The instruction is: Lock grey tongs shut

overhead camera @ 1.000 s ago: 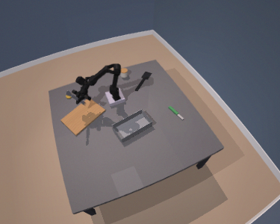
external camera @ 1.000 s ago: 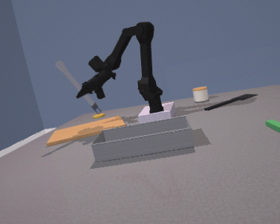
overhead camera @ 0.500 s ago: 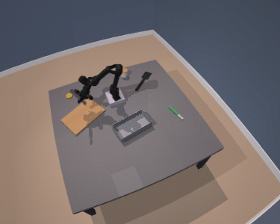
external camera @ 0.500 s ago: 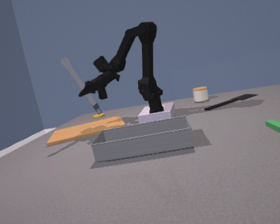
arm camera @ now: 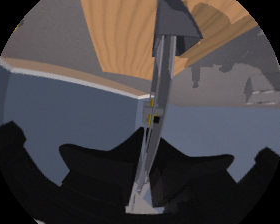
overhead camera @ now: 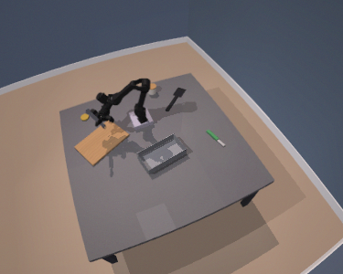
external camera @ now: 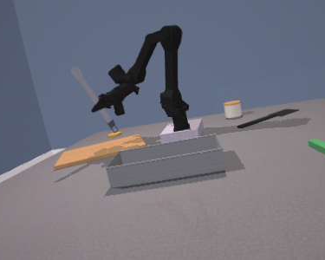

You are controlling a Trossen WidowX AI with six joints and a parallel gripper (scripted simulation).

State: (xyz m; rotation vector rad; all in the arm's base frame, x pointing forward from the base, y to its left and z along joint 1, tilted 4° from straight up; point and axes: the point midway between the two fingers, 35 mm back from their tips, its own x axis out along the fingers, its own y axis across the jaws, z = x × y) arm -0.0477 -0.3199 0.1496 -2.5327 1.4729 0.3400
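My gripper tip is now 170 mm above the wooden board. Also, from my gripper tip: grey roasting tin 360 mm ahead, 310 mm to the left, 150 mm below; then yellow disc 320 mm behind, 20 mm to the right, 170 mm below; then capped cup 260 mm behind, 610 mm to the left, 140 mm below.
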